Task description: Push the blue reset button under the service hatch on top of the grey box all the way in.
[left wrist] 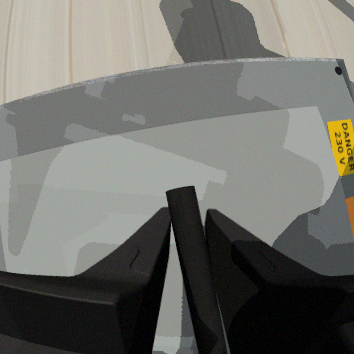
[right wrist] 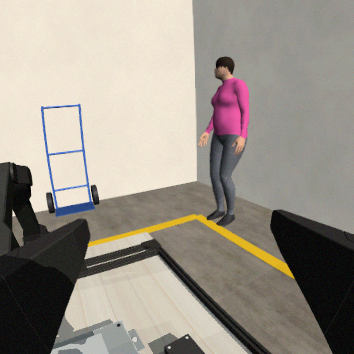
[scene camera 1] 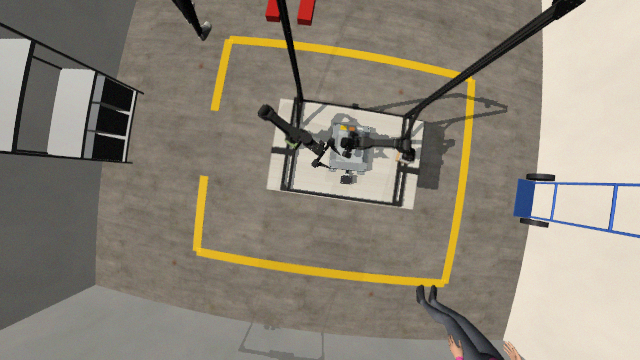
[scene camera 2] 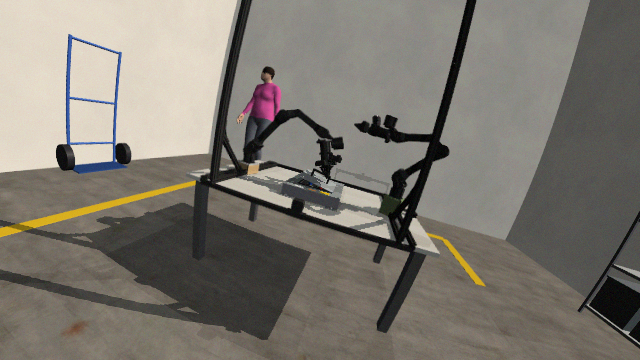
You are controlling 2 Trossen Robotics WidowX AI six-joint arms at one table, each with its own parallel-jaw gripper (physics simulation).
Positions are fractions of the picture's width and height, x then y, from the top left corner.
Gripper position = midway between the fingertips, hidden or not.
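There is a service hatch (left wrist: 0.77, 0.49) that I can see, and I see my left gripper (left wrist: 0.53, 0.61) as well. My right gripper (right wrist: 0.51, 0.63) holds nothing and is open.
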